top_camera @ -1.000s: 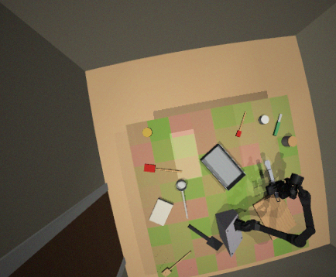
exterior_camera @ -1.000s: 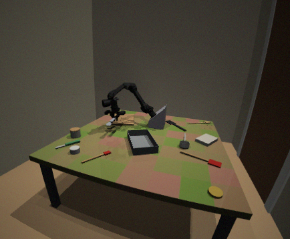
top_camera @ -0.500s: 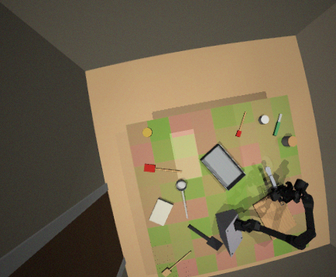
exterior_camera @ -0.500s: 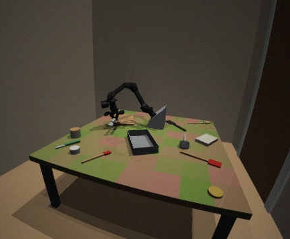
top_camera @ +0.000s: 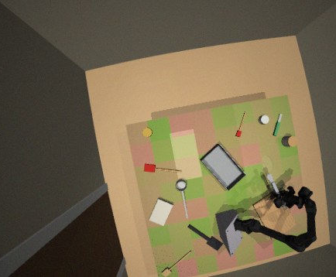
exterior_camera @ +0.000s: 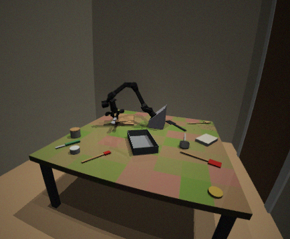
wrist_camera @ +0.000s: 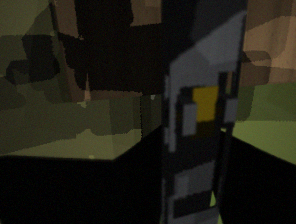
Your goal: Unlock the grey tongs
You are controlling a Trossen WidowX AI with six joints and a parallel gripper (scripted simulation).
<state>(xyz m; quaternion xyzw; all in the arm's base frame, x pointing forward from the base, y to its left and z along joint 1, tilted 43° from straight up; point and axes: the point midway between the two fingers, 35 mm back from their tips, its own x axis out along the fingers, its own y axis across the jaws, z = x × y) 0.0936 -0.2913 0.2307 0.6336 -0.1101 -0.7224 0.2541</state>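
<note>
My gripper tip is 200 mm past the wooden board and 50 mm above it. The rest, counted from my gripper tip: yellow lock piece 40 mm above, 20 mm behind, 10 mm to the right; then roasting tin 330 mm to the left, 310 mm ahead, 30 mm below; then black spatula 580 mm to the left, 210 mm behind, 50 mm below.
</note>
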